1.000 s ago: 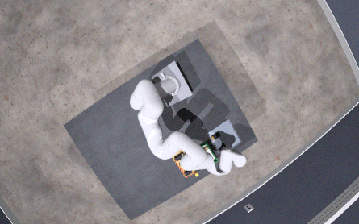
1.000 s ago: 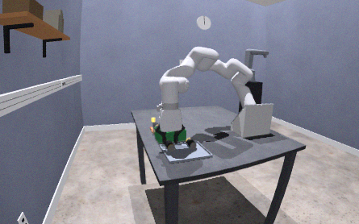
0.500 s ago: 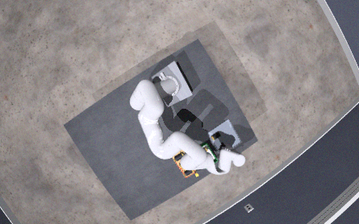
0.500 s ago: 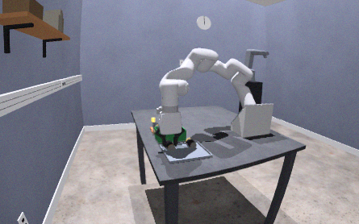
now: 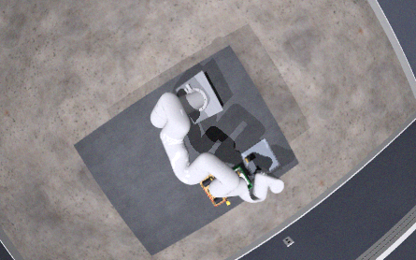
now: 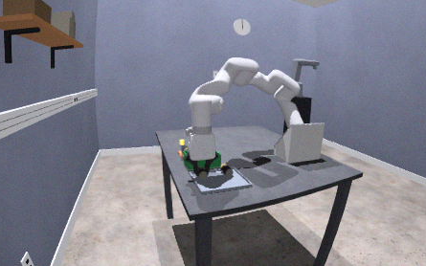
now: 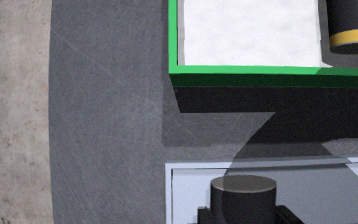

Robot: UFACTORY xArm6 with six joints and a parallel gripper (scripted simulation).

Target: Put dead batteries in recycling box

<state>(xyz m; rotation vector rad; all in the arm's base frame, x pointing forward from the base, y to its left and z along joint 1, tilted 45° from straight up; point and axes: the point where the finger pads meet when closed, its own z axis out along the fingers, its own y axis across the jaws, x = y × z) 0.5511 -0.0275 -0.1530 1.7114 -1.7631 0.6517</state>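
My hand is 130 mm to the left of the green recycling box, 40 mm past it and 20 mm above it. From my hand the other things lie so: grey tray (60 mm behind, 50 mm to the left, 30 mm below).
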